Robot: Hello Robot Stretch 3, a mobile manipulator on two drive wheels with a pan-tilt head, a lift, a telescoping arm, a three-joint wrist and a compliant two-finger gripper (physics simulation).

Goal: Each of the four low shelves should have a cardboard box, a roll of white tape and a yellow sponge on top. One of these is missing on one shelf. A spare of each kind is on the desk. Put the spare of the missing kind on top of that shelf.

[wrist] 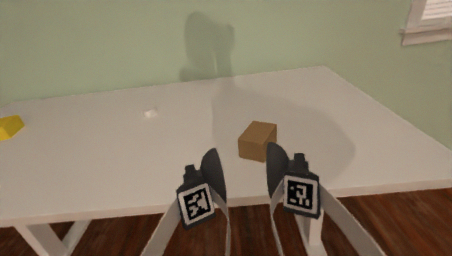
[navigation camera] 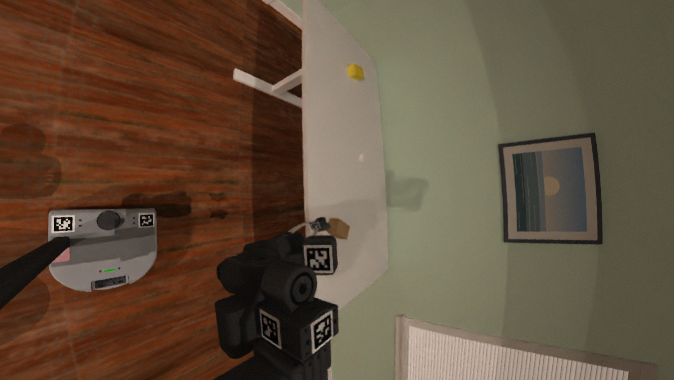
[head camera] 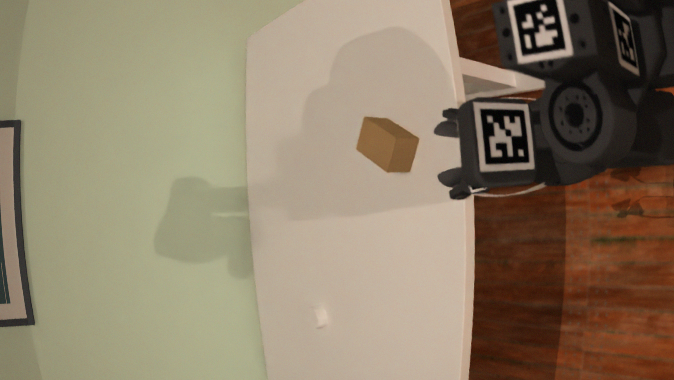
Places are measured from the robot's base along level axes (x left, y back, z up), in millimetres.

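Where they show: gripper, fingertip midpoint: (wrist: 243,163) (navigation camera: 325,234) (head camera: 446,154); robot's base at its link origin: (navigation camera: 109,219).
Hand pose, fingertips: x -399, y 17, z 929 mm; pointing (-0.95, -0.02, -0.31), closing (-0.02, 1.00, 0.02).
Things, the pixels of their top centre, and the offset from my fingertips. Level surfaces: height alone.
- brown cardboard box at its top centre: (head camera: 375,143) (wrist: 257,131) (navigation camera: 343,229) dy +34, dx -313, dz -158 mm
- white desk at its surface level: dz -208 mm
- tape at its top centre: (head camera: 312,318) (wrist: 148,107) (navigation camera: 364,157) dy -319, dx -582, dz -184 mm
- yellow sponge at its top centre: (navigation camera: 359,70) dy -822, dx -537, dz -163 mm
- wooden floor at its surface level: dz -929 mm
A brown cardboard box (head camera: 387,145) (navigation camera: 338,228) (wrist: 257,141) stands on the white desk (head camera: 360,280) (navigation camera: 340,125) (wrist: 115,165). A small white roll of tape (head camera: 321,317) (navigation camera: 361,157) (wrist: 150,113) lies farther along the desk. A yellow sponge (navigation camera: 355,72) (wrist: 10,127) lies near the desk's far end in the navigation view, and is cut by the left edge in the wrist view. My gripper (head camera: 449,152) (wrist: 243,163) is open and empty, at the desk's front edge, in front of the box. The right fingertip overlaps the box's edge in the wrist view. The four low shelves do not show.
A green wall with a framed picture (navigation camera: 507,195) (head camera: 22,225) stands behind the desk. A window (navigation camera: 401,345) (wrist: 407,35) is beyond the desk's end. White desk legs (navigation camera: 255,82) (wrist: 312,227) stand below the top. My grey base (navigation camera: 125,255) is on the wooden floor (navigation camera: 150,125).
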